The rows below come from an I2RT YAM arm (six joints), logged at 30 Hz.
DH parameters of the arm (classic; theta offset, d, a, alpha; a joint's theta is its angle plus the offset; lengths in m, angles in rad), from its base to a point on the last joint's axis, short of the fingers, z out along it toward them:
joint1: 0 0.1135 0.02 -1.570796
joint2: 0 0 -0.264 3.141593
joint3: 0.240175 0 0.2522 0
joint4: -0.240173 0 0.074 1.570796
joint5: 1.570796 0 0 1.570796
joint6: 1.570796 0.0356 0 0
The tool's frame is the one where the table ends.
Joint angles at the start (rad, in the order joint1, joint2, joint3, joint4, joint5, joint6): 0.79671, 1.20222, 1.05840, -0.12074, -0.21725, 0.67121
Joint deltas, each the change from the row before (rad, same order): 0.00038, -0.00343, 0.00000, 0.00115, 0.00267, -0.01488; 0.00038, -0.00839, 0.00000, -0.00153, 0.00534, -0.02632; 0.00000, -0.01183, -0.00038, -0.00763, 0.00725, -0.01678; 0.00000, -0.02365, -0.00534, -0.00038, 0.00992, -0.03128; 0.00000, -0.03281, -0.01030, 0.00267, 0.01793, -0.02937; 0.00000, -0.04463, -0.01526, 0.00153, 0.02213, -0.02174
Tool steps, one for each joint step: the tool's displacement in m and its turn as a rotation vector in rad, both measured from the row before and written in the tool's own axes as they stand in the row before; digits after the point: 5 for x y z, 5 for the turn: -0.00046, 0.00066, -0.00099, -0.00093, -0.00493, -0.01596; -0.00084, 0.00122, -0.00246, -0.00003, -0.00833, -0.02786; -0.00073, 0.00112, -0.00347, 0.00372, -0.00726, -0.01756; -0.00144, 0.00222, -0.00655, -0.00169, -0.02012, -0.03479; -0.00165, 0.00237, -0.00881, 0.00182, -0.03052, -0.03395; -0.00176, 0.00260, -0.01182, 0.00324, -0.03754, -0.02675
